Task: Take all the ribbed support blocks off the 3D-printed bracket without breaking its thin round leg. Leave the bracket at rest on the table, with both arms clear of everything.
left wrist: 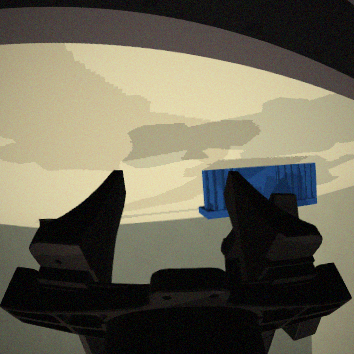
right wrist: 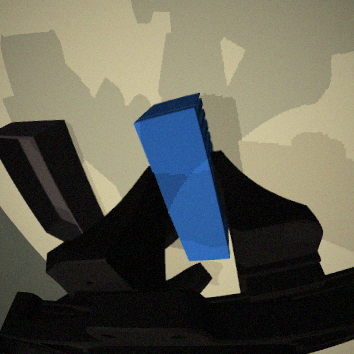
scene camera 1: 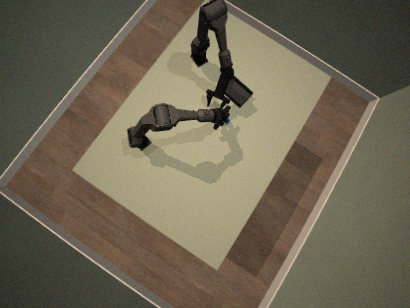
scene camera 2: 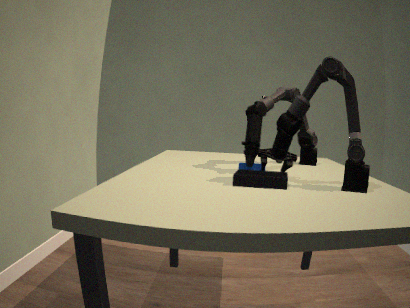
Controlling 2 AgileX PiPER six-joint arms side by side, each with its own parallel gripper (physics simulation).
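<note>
A blue ribbed piece (scene camera 1: 228, 121) (scene camera 2: 250, 166) (left wrist: 260, 185) (right wrist: 185, 175) shows a smooth long face and ribs down one side in the right wrist view. In the left wrist view a thin flange runs along its lower edge. I cannot tell bracket from support blocks, and the thin round leg does not show. My right gripper (scene camera 1: 224, 118) (scene camera 2: 250, 164) (right wrist: 187, 172) is shut on this piece. My left gripper (scene camera 1: 217, 102) (scene camera 2: 275, 168) (left wrist: 175, 181) is open beside it; the right-hand finger in the left wrist view overlaps the piece in the picture, with no clear contact.
A black open box (scene camera 1: 239, 91) (scene camera 2: 260, 180) stands on the pale table (scene camera 1: 165, 190) (scene camera 2: 150, 210), beside the left gripper in scene camera 1 and in front of the blue piece in scene camera 2. The two grippers are very close together. Arm shadows cross the table.
</note>
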